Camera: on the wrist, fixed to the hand. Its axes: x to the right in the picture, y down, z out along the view.
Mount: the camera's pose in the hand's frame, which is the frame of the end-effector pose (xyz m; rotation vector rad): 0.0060 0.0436 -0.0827 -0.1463 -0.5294 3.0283
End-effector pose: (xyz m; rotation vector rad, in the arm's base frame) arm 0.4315 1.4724 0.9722 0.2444 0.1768 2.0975
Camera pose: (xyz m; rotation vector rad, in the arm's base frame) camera 0.3721 1.4530 0.9024 -0.4264 0.4728 -1.0554
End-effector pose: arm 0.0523 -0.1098 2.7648 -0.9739 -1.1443 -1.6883
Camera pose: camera 0.0798 -0.1992 2.7599 -1.4001 0.7650 1.0356
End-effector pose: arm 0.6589 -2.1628 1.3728 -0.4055 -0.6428 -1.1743
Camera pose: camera 0.7220 -2.2021 1.3158 -1.0323 0.1652 1.8249
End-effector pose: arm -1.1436 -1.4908 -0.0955 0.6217 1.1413 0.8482
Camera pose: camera -1.2323 -1.4613 -0.0898 -1.4891 1.0891 -1.8780
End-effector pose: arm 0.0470 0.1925 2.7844 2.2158 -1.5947 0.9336
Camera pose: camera -0.0207 0.2172 2.8443 1.1950 2.0627 0.0539
